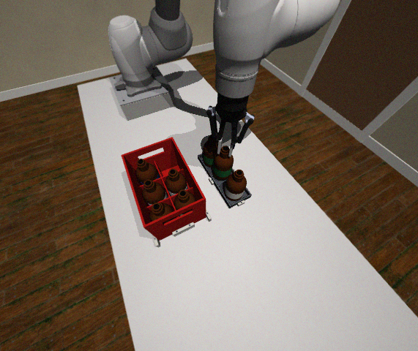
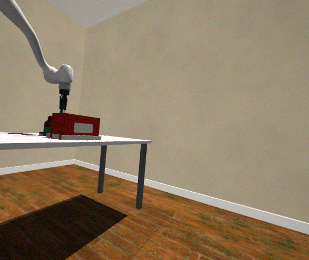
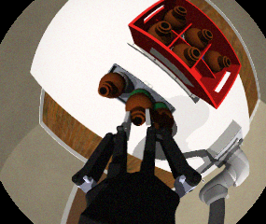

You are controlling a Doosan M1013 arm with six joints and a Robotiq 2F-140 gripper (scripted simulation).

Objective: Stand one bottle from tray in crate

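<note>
Now: the bottle 90 mm below my hand. Also, from my hand: red crate: 230 mm to the right, 110 mm below, 10 mm behind; then dark tray: 180 mm below.
</note>
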